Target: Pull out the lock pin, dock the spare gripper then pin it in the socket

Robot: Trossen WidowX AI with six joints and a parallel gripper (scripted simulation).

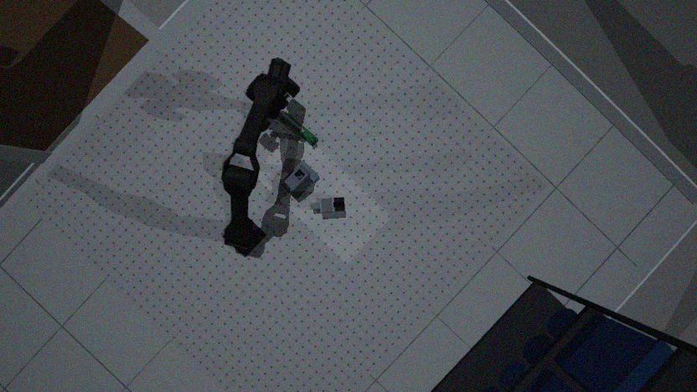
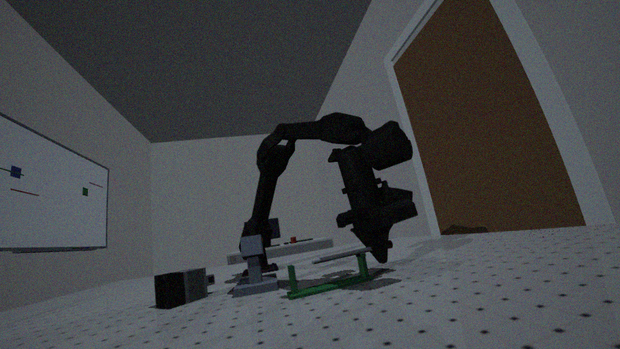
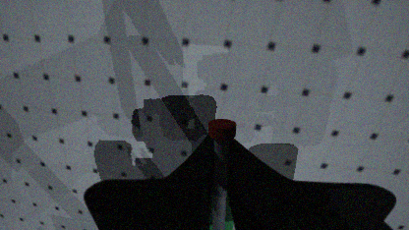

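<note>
My gripper tip is 1 cm short of the green rack and 10 cm to the left of it. Also, from my gripper tip: spare gripper (10 cm behind, 36 cm to the right, 1 cm above); then grey mount (10 cm behind, 22 cm to the right, 3 cm above).
</note>
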